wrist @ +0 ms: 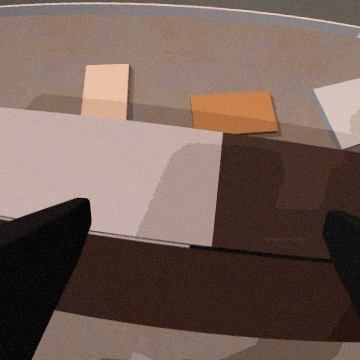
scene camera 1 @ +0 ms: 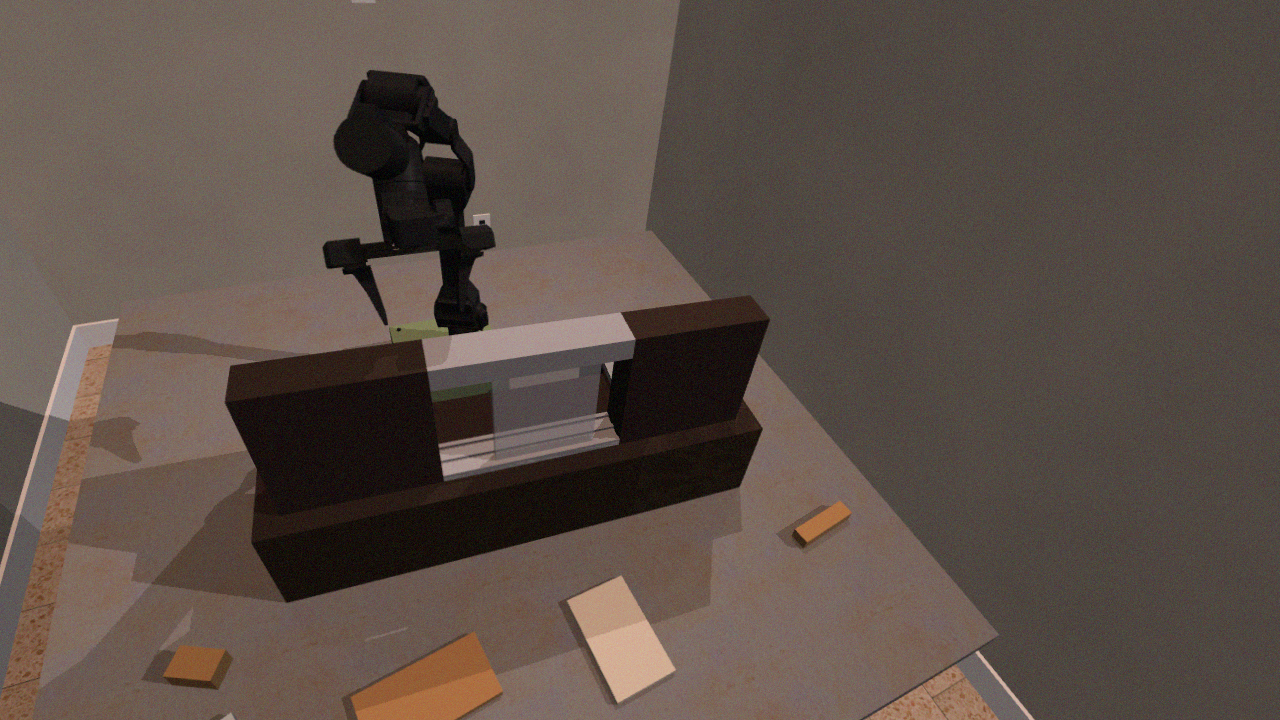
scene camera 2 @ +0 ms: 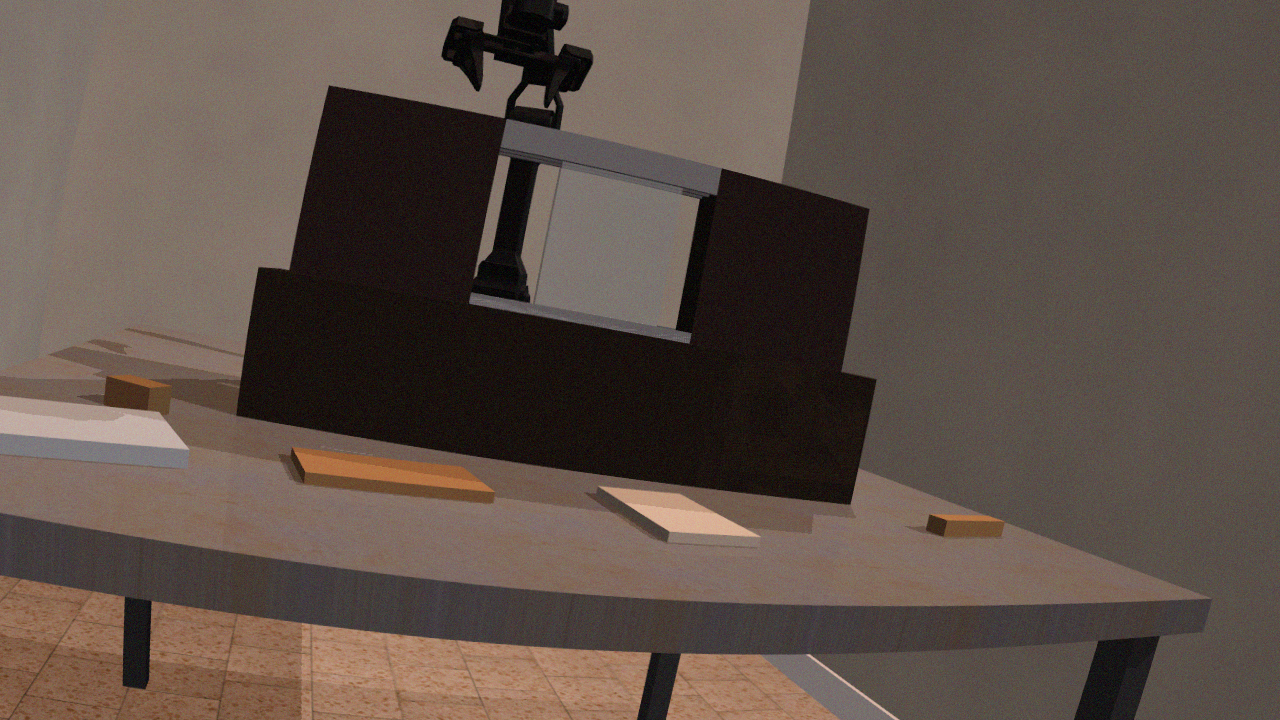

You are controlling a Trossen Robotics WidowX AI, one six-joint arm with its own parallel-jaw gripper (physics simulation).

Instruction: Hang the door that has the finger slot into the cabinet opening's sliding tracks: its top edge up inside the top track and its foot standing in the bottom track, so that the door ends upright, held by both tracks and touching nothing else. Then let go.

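Frame: origin at the arm's base, x ahead, y left, z up, level; metres.
Where they show: gripper, between the fingertips: (wrist: 209, 216) (scene camera 1: 424, 319) (scene camera 2: 513, 97).
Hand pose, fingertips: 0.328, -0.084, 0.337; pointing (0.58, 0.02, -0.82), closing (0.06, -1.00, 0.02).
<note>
Things, the pixels of their centre, and the offset from my fingertips, as dx, dy, dz.
- pale grey panel, middle of its body: (scene camera 2: 609, 243) (scene camera 1: 545, 406) +0.036, +0.143, -0.155
- top track, middle of its body: (scene camera 2: 608, 159) (scene camera 1: 531, 349) +0.023, +0.125, -0.055
- bottom track, middle of its body: (scene camera 2: 575, 325) (scene camera 1: 530, 448) +0.023, +0.125, -0.257
- orange board, middle of its body: (scene camera 2: 389, 474) (scene camera 1: 428, 695) (wrist: 232, 113) +0.270, -0.079, -0.413
- cream board, middle of its body: (scene camera 2: 674, 515) (scene camera 1: 619, 635) (wrist: 104, 97) +0.278, +0.191, -0.413
- white board, middle of its body: (scene camera 2: 84, 430) (wrist: 354, 111) +0.317, -0.355, -0.410
A pale grey panel (scene camera 1: 546, 416) (scene camera 2: 613, 246) stands upright in the cabinet opening, between the top track (scene camera 1: 528, 344) (scene camera 2: 608, 156) (wrist: 100, 170) and the bottom track (scene camera 1: 465, 461) (scene camera 2: 581, 317). A lighter strip shows near its top in scene camera 1; whether this is the finger slot, and how its edges sit inside the tracks, I cannot tell. The dark brown cabinet (scene camera 1: 349, 429) (scene camera 2: 402, 197) (wrist: 280, 195) stands around the opening. My gripper (scene camera 1: 424, 313) (scene camera 2: 512, 97) (wrist: 209, 216) is open and empty, above and behind the cabinet's top, apart from the panel.
An orange board (scene camera 1: 429, 680) (scene camera 2: 389, 472) (wrist: 232, 112), a cream board (scene camera 1: 620, 638) (scene camera 2: 675, 514) (wrist: 106, 90), a white board (scene camera 2: 80, 434) (wrist: 345, 110) and two small orange-brown blocks (scene camera 1: 821, 523) (scene camera 1: 196, 665) lie in front of the cabinet. A green piece (scene camera 1: 418, 333) shows behind it.
</note>
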